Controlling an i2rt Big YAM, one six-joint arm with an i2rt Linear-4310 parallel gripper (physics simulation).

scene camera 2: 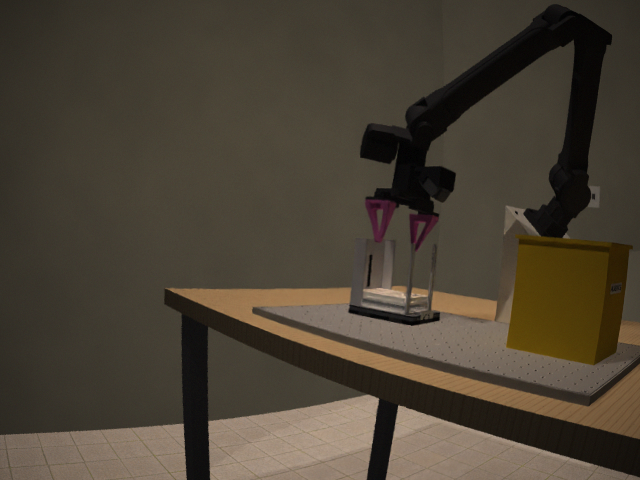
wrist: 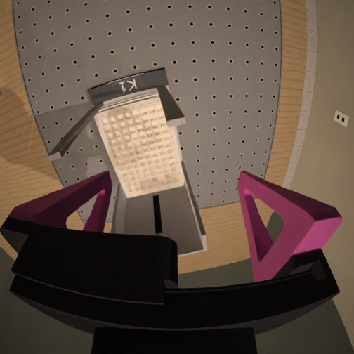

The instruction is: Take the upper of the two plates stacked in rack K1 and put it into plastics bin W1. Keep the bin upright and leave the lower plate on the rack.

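Frame: origin at the arm's base, x ahead, y left, z up, level; millimetres.
Seen in the pictures: gripper, between the fingertips: (scene camera 2: 396, 246); arm's base, origin of its link: (scene camera 2: 544, 231).
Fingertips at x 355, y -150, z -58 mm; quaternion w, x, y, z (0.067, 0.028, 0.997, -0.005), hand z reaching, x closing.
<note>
Pixels of each thing's middle, then the offset from my fingertips to it. Level surfaces: height alone.
- Rack K1, middle of its body: (scene camera 2: 398, 279) dx -29, dy -16, dz -65 mm
- pale upper plate, middle of its body: (scene camera 2: 392, 296) dx -28, dy -26, dz -99 mm
- yellow plastics bin W1, middle of its body: (scene camera 2: 570, 296) dx -43, dy +375, dz -49 mm
- grey perforated board, height of its surface: dz -139 mm
Rack K1 (scene camera 2: 379, 314) (wrist: 106, 92) stands on the perforated board, with a dark base, a tall slotted wall and two posts. The pale upper plate (scene camera 2: 397, 294) (wrist: 142, 147) lies flat in it, its grid of wells showing in the wrist view. It rests on the lower plate, which is mostly hidden in the wrist view. My gripper (scene camera 2: 398, 245) (wrist: 174, 177) is open and empty, pointing down, with its magenta fingertips around the height of the tops of the rack's wall and posts, well above the plates. The yellow plastics bin W1 (scene camera 2: 558, 299) stands upright to the right in the scene view.
The grey perforated board (scene camera 2: 449, 346) (wrist: 225, 100) lies on the wooden table (scene camera 2: 232, 320). A white angled bracket (scene camera 2: 506, 279) stands behind the bin, by the arm's base. The rack's posts and slotted wall rise around the plates.
</note>
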